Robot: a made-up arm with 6 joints.
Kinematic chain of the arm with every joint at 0, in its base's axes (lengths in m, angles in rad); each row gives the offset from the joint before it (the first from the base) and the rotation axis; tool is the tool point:
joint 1: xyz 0 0 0.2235 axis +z
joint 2: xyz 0 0.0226 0 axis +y
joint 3: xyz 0 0 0.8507 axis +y
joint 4: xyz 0 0 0.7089 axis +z
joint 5: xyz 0 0 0 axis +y
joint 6: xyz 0 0 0.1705 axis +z
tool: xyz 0 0 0
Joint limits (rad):
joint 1: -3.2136..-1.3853
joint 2: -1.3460..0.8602
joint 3: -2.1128..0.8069
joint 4: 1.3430..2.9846
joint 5: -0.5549..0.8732
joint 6: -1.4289..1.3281
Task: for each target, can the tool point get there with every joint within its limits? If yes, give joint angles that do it. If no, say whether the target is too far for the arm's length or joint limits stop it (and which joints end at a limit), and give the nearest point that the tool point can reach.
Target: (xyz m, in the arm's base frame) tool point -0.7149 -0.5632 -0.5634
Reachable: no: joint limits stop it (at a limit: joint 1, joint 2, joint 3, joint 4, joint 5) | nearest point -0.1641 0.5224 -0.3918 | short by 1.229 m
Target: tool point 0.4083 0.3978 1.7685
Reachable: yes | joints -2.1340 -0.5805 0.4926 1.6997 0.7105 -0.9912
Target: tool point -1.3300 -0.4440 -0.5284
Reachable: no: joint limits stop it (at a limit: joint 2, joint 3, joint 4, joint 5) | nearest point -1.4097 -0.4706 0.6080 | short by 1.139 m
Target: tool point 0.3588 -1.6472 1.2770
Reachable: no: too far | nearest point 0.2972 -1.4069 1.1584 | short by 0.275 m
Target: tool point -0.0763 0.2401 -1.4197
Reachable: no: joint limits stop it (at a limit: joint 1, joint 2) | nearest point -0.0892 0.5574 -0.4252 | short by 1.044 m
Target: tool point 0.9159 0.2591 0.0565
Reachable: yes | joints -2.7852 -0.7831 -1.8209 2.6232 0.6952 0.8364
